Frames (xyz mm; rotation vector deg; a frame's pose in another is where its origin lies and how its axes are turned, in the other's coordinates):
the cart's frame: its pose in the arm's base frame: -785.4 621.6 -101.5 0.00 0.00 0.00
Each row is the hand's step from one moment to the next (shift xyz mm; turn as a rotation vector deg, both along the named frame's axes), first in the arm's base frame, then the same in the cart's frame.
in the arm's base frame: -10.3 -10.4 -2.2 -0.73 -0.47 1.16
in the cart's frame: -10.3 -10.4 -2.2 -0.73 -0.47 1.16
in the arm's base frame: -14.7 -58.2 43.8 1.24 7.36 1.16
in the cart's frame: -14.7 -58.2 43.8 1.24 7.36 1.16
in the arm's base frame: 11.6 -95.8 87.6 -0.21 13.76 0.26
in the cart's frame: 11.6 -95.8 87.6 -0.21 13.76 0.26
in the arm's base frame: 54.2 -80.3 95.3 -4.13 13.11 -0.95
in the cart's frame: 54.2 -80.3 95.3 -4.13 13.11 -0.95
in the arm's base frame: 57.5 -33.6 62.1 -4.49 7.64 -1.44
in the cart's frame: 57.5 -33.6 62.1 -4.49 7.64 -1.44
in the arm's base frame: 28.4 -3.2 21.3 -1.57 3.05 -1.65
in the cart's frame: 28.4 -3.2 21.3 -1.57 3.05 -1.65
